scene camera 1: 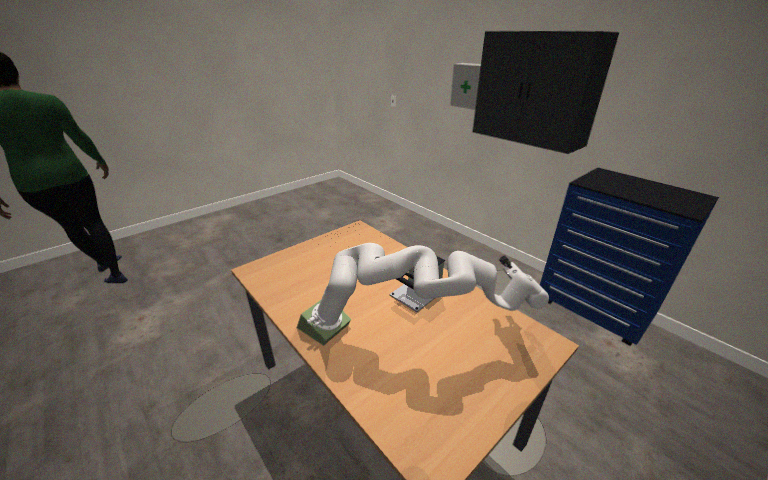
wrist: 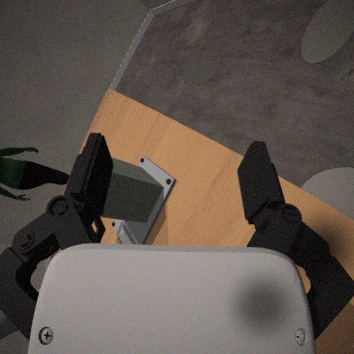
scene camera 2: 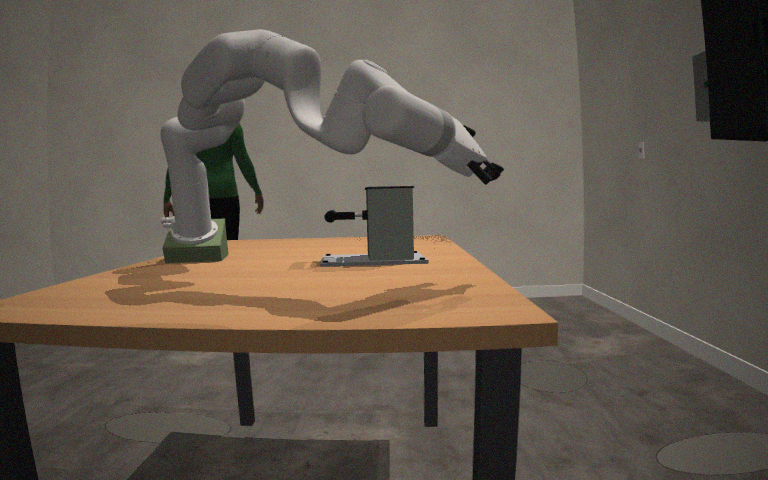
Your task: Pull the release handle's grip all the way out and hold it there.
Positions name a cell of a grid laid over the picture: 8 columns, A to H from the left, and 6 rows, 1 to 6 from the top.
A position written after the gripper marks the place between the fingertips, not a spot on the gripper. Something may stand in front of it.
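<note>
The gripper (scene camera 2: F2) is visible, as is the gripper (wrist: D3). A metal base plate (scene camera 2: D4) is present; the wrist frame likewise shows the metal base plate (wrist: C4).
</note>
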